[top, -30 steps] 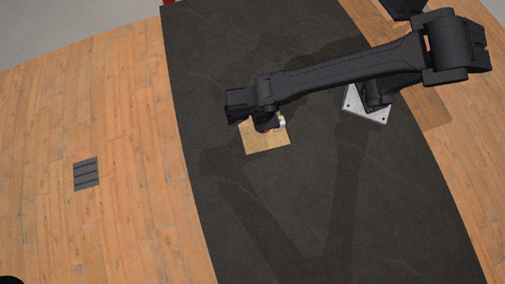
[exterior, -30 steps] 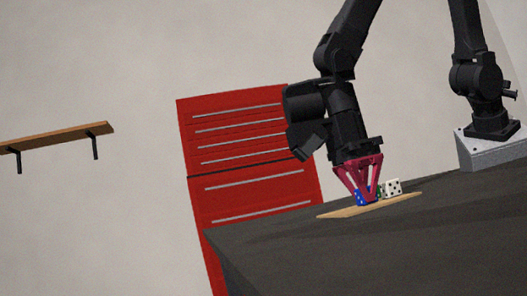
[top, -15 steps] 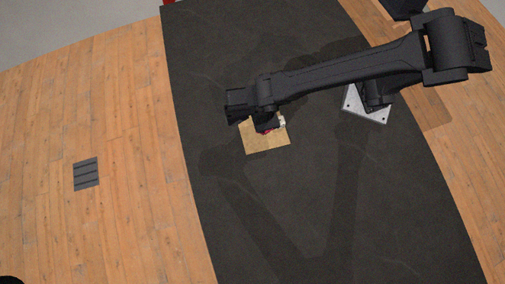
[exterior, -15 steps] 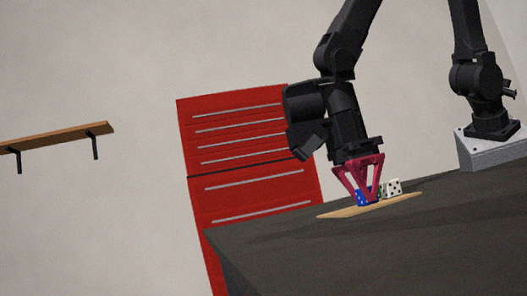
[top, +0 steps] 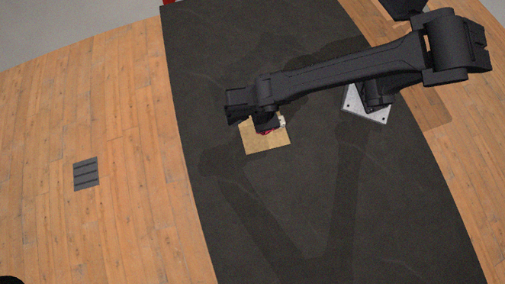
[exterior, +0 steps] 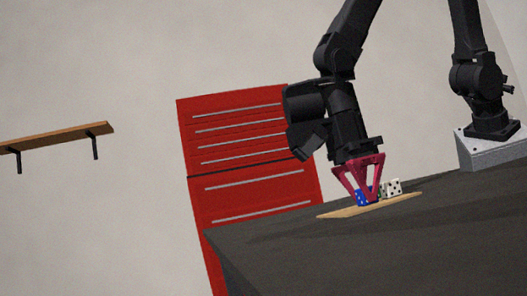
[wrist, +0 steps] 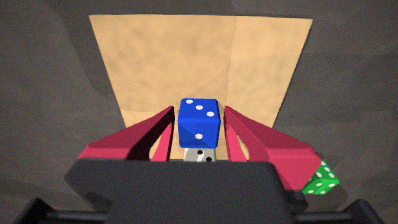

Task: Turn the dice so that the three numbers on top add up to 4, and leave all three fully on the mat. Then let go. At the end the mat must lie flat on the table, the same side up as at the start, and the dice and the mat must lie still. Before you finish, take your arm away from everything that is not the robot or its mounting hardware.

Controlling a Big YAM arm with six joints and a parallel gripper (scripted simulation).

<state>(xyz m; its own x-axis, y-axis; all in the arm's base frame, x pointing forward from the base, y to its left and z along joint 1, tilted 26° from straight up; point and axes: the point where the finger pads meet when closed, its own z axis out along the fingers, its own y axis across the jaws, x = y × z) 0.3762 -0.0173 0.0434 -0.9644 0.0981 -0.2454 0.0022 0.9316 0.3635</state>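
Right now the blue die is right at my hand. The rest, counted from my hand: white die 50 mm behind; green die 90 mm behind, 140 mm to the right; tan mat 10 mm below.
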